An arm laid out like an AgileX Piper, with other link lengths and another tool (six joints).
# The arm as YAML. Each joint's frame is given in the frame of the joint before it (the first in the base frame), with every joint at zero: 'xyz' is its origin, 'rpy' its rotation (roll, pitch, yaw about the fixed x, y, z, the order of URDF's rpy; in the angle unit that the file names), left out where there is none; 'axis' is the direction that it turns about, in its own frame. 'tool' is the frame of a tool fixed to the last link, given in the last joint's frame.
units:
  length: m
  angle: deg
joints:
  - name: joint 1
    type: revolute
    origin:
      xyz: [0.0, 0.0, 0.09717]
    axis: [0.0, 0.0, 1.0]
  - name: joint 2
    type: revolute
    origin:
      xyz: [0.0, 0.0, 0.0]
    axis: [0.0, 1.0, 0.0]
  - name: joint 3
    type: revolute
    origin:
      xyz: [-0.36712, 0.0, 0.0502]
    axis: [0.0, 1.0, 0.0]
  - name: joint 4
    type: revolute
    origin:
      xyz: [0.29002, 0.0, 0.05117]
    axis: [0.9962, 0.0, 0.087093]
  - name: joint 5
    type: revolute
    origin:
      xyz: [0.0, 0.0, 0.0]
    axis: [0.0, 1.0, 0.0]
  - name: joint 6
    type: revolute
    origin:
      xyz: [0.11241, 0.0, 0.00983]
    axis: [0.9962, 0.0, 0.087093]
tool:
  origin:
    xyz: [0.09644, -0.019, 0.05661]
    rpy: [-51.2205, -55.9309, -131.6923]
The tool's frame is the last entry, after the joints.
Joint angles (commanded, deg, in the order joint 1, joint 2, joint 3, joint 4, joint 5, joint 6), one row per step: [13.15 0.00 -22.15 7.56 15.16 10.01]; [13.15 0.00 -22.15 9.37 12.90 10.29]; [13.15 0.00 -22.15 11.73 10.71 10.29]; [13.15 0.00 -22.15 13.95 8.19 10.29]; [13.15 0.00 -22.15 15.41 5.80 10.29]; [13.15 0.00 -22.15 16.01 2.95 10.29]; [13.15 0.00 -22.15 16.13 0.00 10.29]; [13.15 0.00 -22.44 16.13 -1.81 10.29]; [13.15 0.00 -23.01 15.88 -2.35 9.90]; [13.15 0.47 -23.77 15.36 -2.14 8.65]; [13.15 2.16 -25.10 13.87 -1.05 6.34]
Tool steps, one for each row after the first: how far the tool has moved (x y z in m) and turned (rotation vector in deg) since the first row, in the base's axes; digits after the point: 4 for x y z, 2 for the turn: [-0.0028 -0.0017 0.0069 2.49 -1.70 0.59]; [-0.0057 -0.0037 0.0132 5.20 -3.28 1.31]; [-0.0091 -0.0068 0.0204 7.93 -5.17 1.83]; [-0.0127 -0.0103 0.0272 9.96 -7.09 2.00]; [-0.0177 -0.0146 0.0355 11.38 -9.62 1.71]; [-0.0233 -0.0191 0.0439 12.40 -12.35 1.21]; [-0.0285 -0.0223 0.0511 13.02 -14.32 0.90]; [-0.0328 -0.0234 0.0571 12.73 -15.53 0.63]; [-0.0343 -0.0223 0.0627 11.12 -16.03 0.06]; [-0.0301 -0.0176 0.0700 7.23 -15.56 -1.07]
